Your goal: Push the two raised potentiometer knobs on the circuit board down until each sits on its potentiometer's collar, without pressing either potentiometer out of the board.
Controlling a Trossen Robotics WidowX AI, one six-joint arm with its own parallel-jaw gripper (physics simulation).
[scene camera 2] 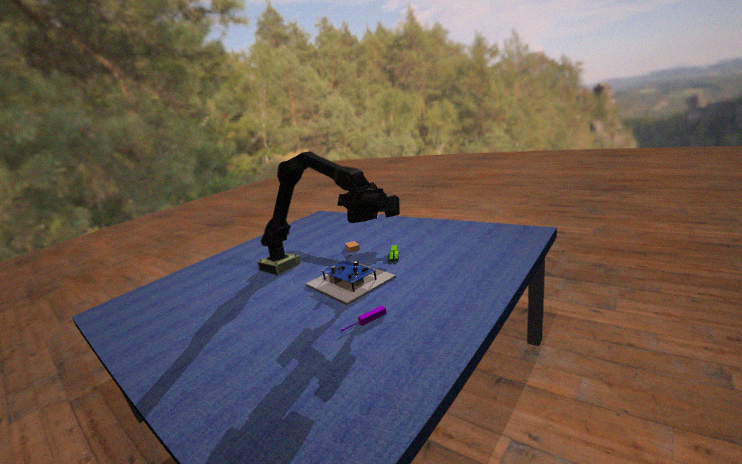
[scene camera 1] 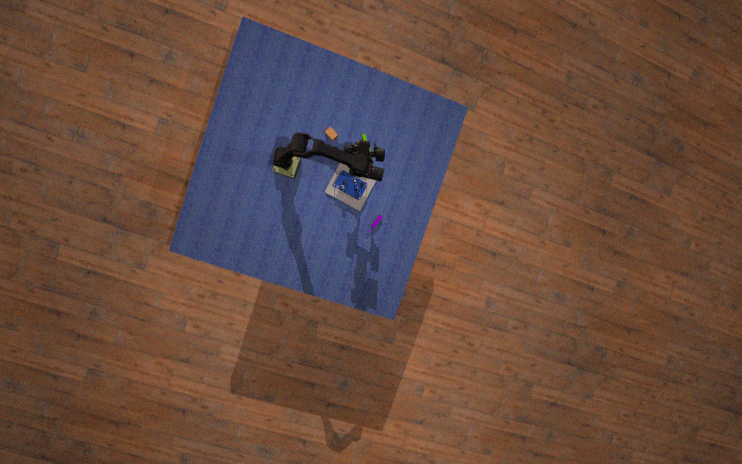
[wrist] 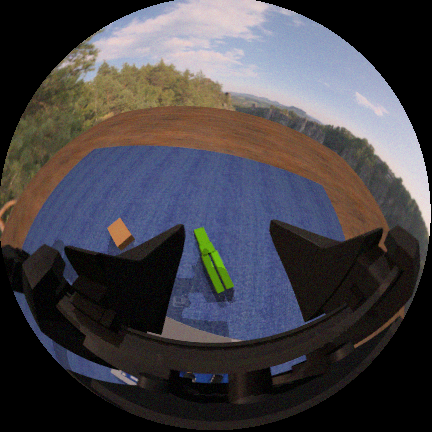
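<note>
The blue circuit board stands on dark posts above a light grey plate. Several small dark and pale parts stand up from the board. The two raised knobs and their collars are too small to tell apart from the other parts, so their height cannot be read. A strip of the board shows low in the wrist view, mostly hidden by the gripper body. My gripper is open and empty, high above the table, off the board's far side in scene camera 1.
Green pliers lie beyond the plate. An orange block lies nearer the arm's base. A purple screwdriver lies on the plate's other side.
</note>
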